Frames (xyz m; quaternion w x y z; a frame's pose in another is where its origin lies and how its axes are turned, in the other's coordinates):
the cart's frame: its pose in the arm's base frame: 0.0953 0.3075 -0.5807 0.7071 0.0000 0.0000 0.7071
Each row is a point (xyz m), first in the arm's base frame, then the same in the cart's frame.
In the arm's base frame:
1: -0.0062 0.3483 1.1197
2: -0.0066 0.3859 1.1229
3: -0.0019 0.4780 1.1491
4: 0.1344 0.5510 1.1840
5: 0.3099 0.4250 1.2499
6: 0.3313 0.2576 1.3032
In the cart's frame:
1: 0.0408 0.1015 1.7004
2: 0.0784 0.1019 1.7036
3: 0.1705 0.0972 1.7298
4: 0.2435 -0.0391 1.7647
5: 0.1175 -0.2146 1.8306
6: -0.0499 -0.2360 1.8839

